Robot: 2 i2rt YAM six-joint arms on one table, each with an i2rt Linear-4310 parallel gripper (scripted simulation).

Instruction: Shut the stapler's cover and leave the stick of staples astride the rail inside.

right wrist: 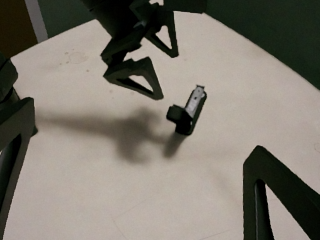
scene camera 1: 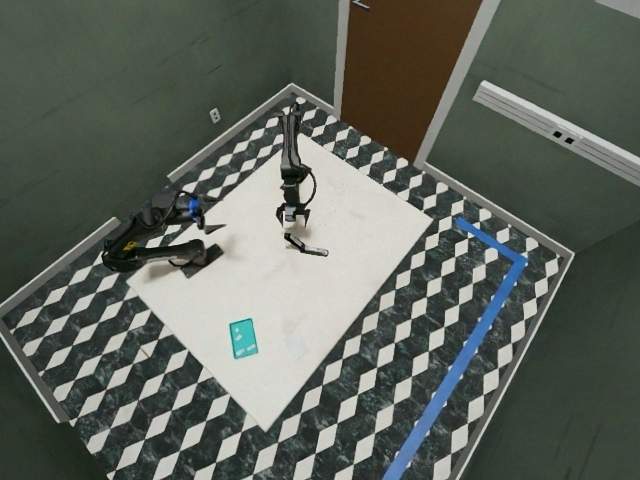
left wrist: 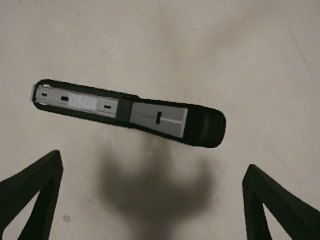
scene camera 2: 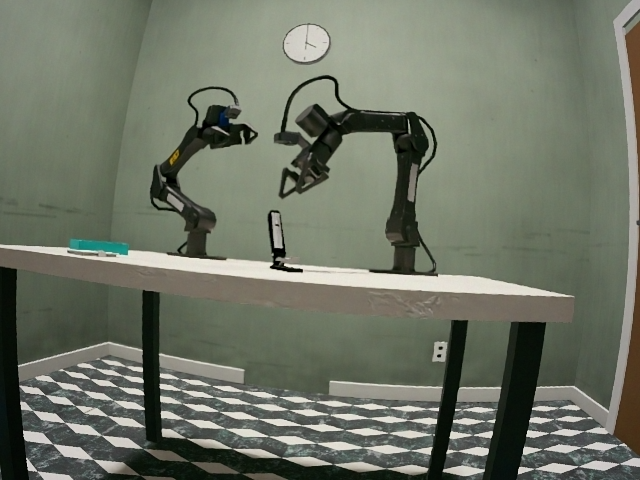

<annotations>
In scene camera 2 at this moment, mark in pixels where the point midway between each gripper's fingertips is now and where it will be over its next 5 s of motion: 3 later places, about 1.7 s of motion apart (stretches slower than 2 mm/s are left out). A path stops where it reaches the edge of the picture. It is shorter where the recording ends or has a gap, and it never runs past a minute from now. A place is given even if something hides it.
My left gripper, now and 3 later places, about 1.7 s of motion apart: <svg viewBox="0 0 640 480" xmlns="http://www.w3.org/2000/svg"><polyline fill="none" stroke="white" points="288,195 284,194 275,213 277,225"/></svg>
My right gripper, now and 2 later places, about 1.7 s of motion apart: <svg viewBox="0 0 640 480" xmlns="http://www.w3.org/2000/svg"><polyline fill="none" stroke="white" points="243,136 253,154 142,103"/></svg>
</annotations>
